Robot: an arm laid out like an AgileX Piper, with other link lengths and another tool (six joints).
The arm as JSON. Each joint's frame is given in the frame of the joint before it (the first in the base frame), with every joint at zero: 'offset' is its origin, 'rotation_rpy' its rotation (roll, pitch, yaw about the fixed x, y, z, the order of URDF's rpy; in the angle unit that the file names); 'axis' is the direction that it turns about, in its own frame. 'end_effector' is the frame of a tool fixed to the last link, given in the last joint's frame.
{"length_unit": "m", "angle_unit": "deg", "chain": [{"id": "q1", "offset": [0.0, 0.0, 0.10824], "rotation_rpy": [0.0, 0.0, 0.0], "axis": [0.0, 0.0, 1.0]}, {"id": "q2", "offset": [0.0, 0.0, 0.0], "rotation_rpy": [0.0, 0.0, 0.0], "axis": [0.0, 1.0, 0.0]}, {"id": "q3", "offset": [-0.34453, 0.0, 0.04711], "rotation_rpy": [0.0, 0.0, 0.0], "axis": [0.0, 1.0, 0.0]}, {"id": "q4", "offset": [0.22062, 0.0, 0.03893], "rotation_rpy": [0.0, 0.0, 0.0], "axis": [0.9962, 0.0, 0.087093]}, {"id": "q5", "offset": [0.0, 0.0, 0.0], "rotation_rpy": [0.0, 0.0, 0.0], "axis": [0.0, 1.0, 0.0]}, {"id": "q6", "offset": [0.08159, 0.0, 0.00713], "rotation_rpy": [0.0, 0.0, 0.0], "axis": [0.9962, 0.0, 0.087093]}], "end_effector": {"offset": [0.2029, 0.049, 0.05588], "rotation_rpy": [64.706, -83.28, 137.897]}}
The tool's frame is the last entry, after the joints.
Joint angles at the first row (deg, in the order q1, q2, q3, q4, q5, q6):
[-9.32 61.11 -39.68 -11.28 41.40 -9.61]
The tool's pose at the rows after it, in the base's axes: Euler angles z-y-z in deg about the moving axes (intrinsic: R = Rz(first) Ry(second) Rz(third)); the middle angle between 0 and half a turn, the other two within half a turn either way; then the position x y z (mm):
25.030, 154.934, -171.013, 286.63, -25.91, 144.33
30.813, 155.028, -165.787, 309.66, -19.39, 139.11
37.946, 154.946, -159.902, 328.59, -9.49, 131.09
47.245, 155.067, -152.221, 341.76, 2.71, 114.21
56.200, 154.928, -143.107, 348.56, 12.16, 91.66
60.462, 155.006, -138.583, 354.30, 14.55, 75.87
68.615, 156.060, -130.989, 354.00, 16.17, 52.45
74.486, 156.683, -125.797, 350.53, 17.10, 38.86
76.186, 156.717, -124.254, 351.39, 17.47, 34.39
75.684, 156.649, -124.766, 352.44, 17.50, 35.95
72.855, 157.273, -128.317, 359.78, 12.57, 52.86
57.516, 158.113, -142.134, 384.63, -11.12, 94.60
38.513, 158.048, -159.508, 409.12, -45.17, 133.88
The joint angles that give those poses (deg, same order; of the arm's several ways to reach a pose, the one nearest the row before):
[-9.49 66.37 -42.43 -10.83 41.74 -9.80]
[-9.50 71.57 -45.18 -8.01 40.46 -11.90]
[-9.49 76.29 -47.50 -4.28 39.48 -15.44]
[-9.49 81.24 -48.66 0.00 38.22 -20.03]
[-9.50 85.95 -48.67 3.48 36.86 -22.71]
[-9.50 89.23 -48.71 4.75 35.47 -23.72]
[-9.50 93.39 -48.84 5.23 34.83 -25.38]
[-9.50 95.61 -48.84 5.23 34.83 -26.53]
[-9.50 96.58 -49.11 5.39 34.75 -26.93]
[-9.50 96.45 -49.30 5.45 34.87 -26.93]
[-9.63 95.17 -52.44 4.07 37.96 -26.40]
[-10.59 92.71 -59.49 0.00 42.53 -22.30]
[-12.17 91.44 -66.01 -4.94 44.82 -18.81]

